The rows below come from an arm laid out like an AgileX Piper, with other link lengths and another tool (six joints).
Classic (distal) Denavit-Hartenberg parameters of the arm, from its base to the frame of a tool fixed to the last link. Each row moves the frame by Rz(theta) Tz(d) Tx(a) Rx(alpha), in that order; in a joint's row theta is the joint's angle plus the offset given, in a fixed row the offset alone. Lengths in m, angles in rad.
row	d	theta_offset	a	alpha
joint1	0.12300	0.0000	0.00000	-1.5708
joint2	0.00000	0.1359	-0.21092	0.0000
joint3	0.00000	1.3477	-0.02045	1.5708
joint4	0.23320	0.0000	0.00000	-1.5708
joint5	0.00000	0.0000	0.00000	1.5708
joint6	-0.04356	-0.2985	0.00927	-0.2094
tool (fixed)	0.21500	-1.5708	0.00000	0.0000
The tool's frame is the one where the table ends.
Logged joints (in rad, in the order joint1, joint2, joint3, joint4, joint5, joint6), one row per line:
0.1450, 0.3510, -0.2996, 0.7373, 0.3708, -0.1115
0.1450, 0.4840, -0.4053, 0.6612, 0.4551, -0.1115
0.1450, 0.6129, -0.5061, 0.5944, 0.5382, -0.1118
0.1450, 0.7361, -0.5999, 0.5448, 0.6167, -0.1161
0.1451, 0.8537, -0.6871, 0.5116, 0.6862, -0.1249
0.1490, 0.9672, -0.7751, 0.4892, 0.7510, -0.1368
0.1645, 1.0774, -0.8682, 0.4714, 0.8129, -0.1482
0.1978, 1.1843, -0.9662, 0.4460, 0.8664, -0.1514
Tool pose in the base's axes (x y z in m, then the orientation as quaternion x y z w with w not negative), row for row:
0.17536, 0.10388, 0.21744, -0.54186, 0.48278, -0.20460, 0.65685
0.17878, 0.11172, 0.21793, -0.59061, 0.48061, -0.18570, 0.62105
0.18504, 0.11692, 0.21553, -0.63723, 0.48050, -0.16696, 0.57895
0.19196, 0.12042, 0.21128, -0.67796, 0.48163, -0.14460, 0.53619
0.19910, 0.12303, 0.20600, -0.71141, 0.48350, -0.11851, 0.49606
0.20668, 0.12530, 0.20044, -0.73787, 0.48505, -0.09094, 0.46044
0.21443, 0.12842, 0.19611, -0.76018, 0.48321, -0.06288, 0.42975
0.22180, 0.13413, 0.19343, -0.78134, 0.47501, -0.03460, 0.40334
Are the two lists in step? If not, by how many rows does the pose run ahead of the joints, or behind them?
The pose runs 1 row behind the joints: the pose in row i belongs to the joints in row i - 1.
